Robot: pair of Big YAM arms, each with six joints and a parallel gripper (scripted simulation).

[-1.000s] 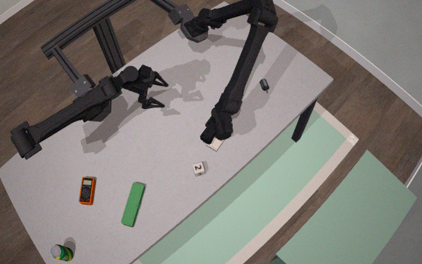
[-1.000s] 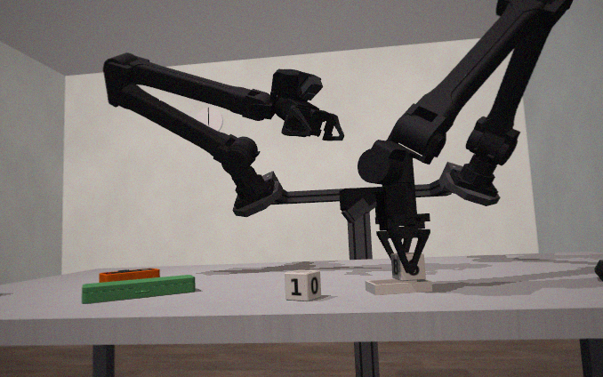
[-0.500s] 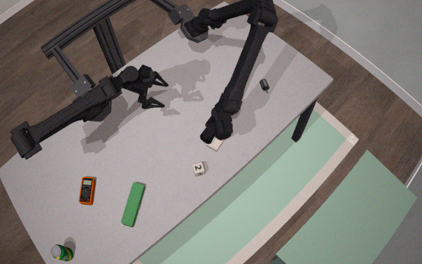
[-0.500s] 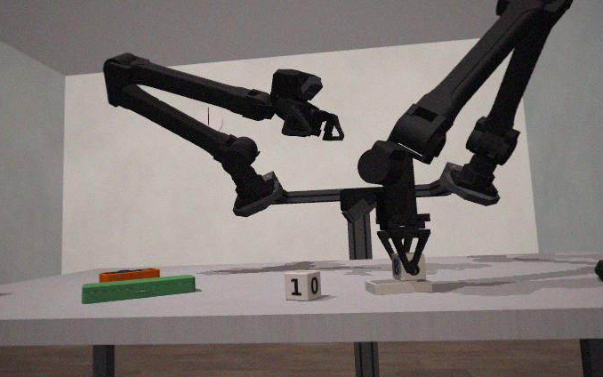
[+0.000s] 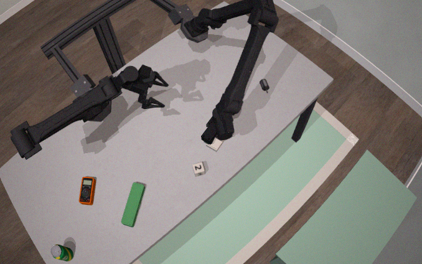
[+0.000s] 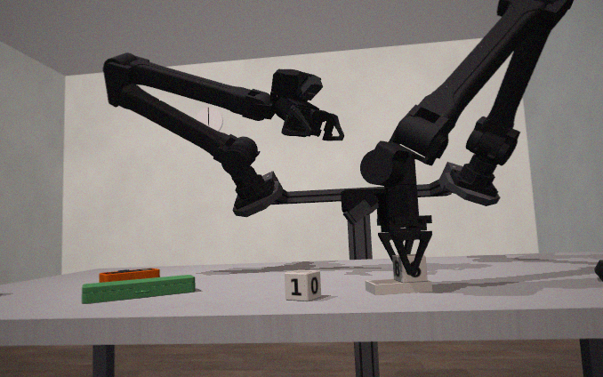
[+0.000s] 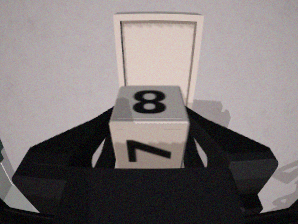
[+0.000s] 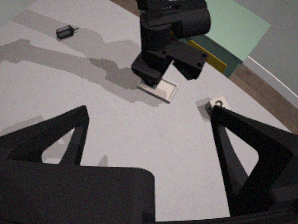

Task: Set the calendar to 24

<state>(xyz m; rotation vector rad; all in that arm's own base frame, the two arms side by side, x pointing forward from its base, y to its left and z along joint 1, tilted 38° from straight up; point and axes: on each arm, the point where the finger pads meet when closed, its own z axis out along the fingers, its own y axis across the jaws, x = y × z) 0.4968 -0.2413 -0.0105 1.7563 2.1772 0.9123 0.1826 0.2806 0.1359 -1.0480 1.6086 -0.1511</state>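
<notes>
The calendar tray is 3 cm below my left hand and 2 cm to the right of it. The rest, counted from my left hand: green box: 50 cm to the right, 4 cm behind, 2 cm below; then dark object: 36 cm to the left, 3 cm behind, 2 cm below.
</notes>
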